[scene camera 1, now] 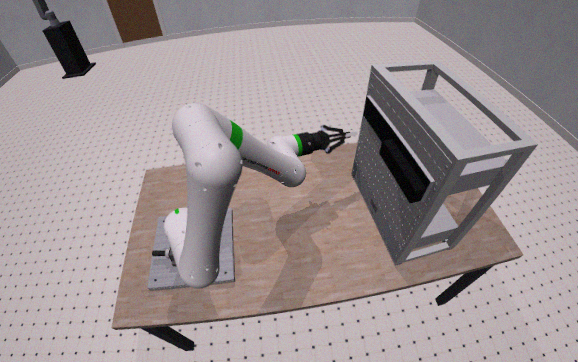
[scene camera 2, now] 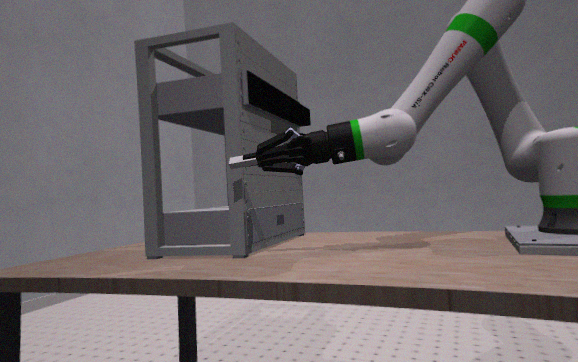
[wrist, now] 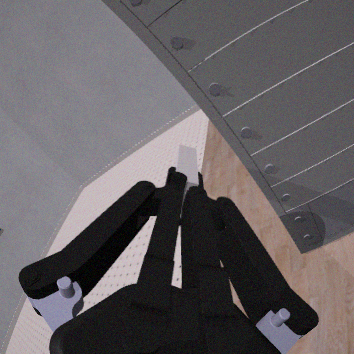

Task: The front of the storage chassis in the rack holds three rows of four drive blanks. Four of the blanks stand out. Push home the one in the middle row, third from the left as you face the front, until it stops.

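Seen in the pictures: gripper, fingertip midpoint: [scene camera 1: 355,133] [scene camera 2: 230,163] [wrist: 184,159]; arm's base, link origin: [scene camera 2: 577,231].
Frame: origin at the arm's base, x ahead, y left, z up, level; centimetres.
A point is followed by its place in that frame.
My gripper [scene camera 1: 351,134] {x 68.7, y 45.8, z 20.6 cm} [scene camera 2: 243,160] [wrist: 184,159] {x 68.7, y 45.8, z 20.6 cm} is shut and empty, its pale fingertips together. In scene camera 1 the tips are just left of the far edge of the rack's front, below the top. In scene camera 2 they overlap the front's near edge. In the wrist view they point past that edge, apart from the panels. The rack [scene camera 1: 495,153] {x 90.1, y -6.1, z 55.4 cm} [scene camera 2: 150,150] {x 94.7, y 45.9, z 26.2 cm} [wrist: 280,65] {x 69.9, y 34.3, z 23.7 cm} stands upright. A black-fronted unit [scene camera 1: 407,172] {x 71.9, y 1.1, z 41.7 cm} [scene camera 2: 277,100] {x 71.5, y 17.2, z 41.0 cm}, seemingly the storage chassis, sticks out of its upper front. Single drive blanks cannot be made out; the chassis does not show in the wrist view.
The rack stands on a wooden table [scene camera 1: 270,300] {x 28.6, y -18.7, z -2.7 cm} [scene camera 2: 350,265] {x 40.2, y 45.0, z -2.7 cm} [wrist: 330,285] {x 63.3, y 36.9, z -2.7 cm}, opposite the arm's base plate [scene camera 1: 226,270] {x 11.9, y -7.4, z 0.0 cm} [scene camera 2: 530,245] {x 9.2, y 22.8, z -0.8 cm}. Grey panels with screws line the rack's front below the black unit. A black pedestal [scene camera 1: 67,47] stands on the floor far behind.
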